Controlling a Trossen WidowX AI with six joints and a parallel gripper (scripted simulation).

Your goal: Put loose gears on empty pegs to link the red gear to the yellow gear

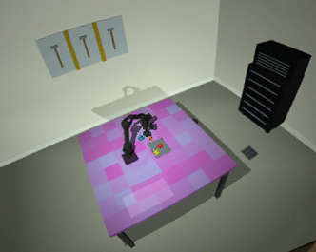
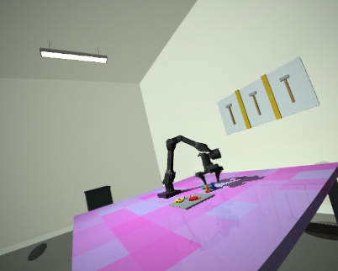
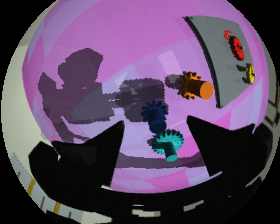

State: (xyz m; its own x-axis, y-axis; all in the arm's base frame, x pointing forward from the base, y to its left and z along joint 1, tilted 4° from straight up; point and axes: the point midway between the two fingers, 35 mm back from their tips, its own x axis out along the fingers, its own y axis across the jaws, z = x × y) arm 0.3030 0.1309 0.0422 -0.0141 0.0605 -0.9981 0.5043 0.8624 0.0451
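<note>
Right now my gripper tip is 22 cm to the left of the red gear, 2 cm short of it and 1 cm above it. The rest, counted from my gripper tip: orange gear 7 cm to the right, 1 cm below; teal gear 7 cm behind, 1 cm to the left, 1 cm below; blue gear 1 cm below.
</note>
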